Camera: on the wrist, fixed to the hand. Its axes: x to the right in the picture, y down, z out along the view.
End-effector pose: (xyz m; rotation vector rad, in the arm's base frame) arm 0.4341 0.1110 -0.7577 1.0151 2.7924 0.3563
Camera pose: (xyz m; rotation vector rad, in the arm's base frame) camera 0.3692 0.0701 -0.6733 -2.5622 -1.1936 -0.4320
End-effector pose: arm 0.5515 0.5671 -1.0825 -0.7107 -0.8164 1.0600
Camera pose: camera 0.6647 0.5568 -1.0925 -1.4526 0.1749 2.2987
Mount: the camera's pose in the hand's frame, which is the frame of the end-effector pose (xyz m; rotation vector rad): 0.0179 -0.0472 -0.1023 0.0526 0.2389 1.5945
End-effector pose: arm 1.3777 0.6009 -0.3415 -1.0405 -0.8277 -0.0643
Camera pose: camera 1.4294 0.5015 -0.3199 -1.3492 0.3731 1.1462
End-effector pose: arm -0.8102 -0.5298 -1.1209 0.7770 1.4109 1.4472
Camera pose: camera -0.9012 -0.5573 -1.1840 -1.6458 -0.6724 -2.1743
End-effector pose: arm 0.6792 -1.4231 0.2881 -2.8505 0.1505 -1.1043
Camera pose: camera 0.6263 -1.3825 0.3806 -1.5100 1.8401 -0.8519
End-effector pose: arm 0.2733 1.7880 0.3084 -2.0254 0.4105 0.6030
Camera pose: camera 0.3377 1.7216 0.3752 -1.3430 2.1891 1.1946
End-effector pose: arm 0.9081 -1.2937 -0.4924 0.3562 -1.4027 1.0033
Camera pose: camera 1.0070 -1.2383 -0.4800 -1.0187 -1.2874 2.2199
